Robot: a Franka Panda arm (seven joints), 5 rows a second.
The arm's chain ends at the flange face. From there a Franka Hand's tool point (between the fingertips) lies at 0.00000 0.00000 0.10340 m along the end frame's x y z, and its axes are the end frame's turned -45 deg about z.
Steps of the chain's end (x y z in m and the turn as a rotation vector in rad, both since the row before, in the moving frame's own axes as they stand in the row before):
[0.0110, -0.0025, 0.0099, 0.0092, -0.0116, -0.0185]
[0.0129, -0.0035, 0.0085, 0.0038, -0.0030, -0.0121]
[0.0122, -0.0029, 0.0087, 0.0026, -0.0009, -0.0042]
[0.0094, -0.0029, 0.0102, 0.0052, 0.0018, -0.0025]
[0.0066, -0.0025, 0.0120, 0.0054, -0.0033, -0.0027]
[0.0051, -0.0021, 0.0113, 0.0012, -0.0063, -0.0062]
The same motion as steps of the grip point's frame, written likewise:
[0.0094, 0.0045, 0.0099, 0.0147, -0.0017, -0.0185]
[0.0117, 0.0061, 0.0085, 0.0048, 0.0006, -0.0121]
[0.0108, 0.0063, 0.0087, 0.0025, 0.0012, -0.0042]
[0.0092, 0.0043, 0.0102, 0.0024, 0.0049, -0.0025]
[0.0066, 0.0023, 0.0120, 0.0062, 0.0015, -0.0027]
[0.0047, 0.0016, 0.0113, 0.0053, -0.0036, -0.0062]

